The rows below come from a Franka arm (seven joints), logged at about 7 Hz.
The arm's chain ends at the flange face. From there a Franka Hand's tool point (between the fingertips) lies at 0.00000 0.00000 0.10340 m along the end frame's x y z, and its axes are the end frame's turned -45 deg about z.
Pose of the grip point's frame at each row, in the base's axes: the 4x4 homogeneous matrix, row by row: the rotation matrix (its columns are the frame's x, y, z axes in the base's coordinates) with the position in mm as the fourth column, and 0 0 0 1 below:
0.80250, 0.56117, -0.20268, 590.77; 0.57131, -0.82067, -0.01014, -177.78; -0.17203, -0.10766, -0.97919, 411.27; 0, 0, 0, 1
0.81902, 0.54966, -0.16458, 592.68; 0.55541, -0.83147, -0.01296, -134.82; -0.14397, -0.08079, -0.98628, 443.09; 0, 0, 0, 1
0.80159, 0.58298, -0.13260, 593.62; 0.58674, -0.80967, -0.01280, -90.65; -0.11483, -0.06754, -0.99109, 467.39; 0, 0, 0, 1
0.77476, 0.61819, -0.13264, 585.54; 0.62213, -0.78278, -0.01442, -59.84; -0.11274, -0.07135, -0.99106, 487.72; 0, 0, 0, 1
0.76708, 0.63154, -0.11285, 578.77; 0.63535, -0.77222, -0.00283, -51.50; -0.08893, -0.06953, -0.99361, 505.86; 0, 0, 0, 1
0.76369, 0.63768, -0.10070, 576.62; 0.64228, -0.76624, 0.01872, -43.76; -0.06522, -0.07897, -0.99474, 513.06; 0, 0, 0, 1
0.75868, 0.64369, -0.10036, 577.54; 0.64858, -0.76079, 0.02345, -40.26; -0.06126, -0.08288, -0.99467, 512.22; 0, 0, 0, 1
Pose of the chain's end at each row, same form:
0.96426, -0.17065, -0.20268, 611.73; -0.17632, -0.98428, -0.01014, -176.73; -0.19777, 0.04552, -0.97919, 512.52; 0, 0, 0, 1
0.96780, -0.19047, -0.16458, 609.70; -0.19520, -0.98067, -0.01296, -133.48; -0.15893, 0.04468, -0.98628, 545.07; 0, 0, 0, 1
0.97904, -0.15458, -0.13260, 607.33; -0.15764, -0.98741, -0.01280, -89.33; -0.12896, 0.03344, -0.99109, 569.87; 0, 0, 0, 1
0.98496, -0.11071, -0.13264, 599.25; -0.11360, -0.99342, -0.01442, -58.35; -0.13017, 0.02927, -0.99106, 590.20; 0, 0, 0, 1
0.98897, -0.09584, -0.11285, 590.44; -0.09678, -0.99530, -0.00283, -51.21; -0.11205, 0.01372, -0.99361, 608.60; 0, 0, 0, 1
0.99092, -0.08910, -0.10070, 587.03; -0.08765, -0.99597, 0.01872, -45.70; -0.10196, -0.00972, -0.99474, 615.92; 0, 0, 0, 1
0.99163, -0.08131, -0.10036, 587.92; -0.07934, -0.99658, 0.02345, -42.68; -0.10192, -0.01529, -0.99467, 615.07; 0, 0, 0, 1

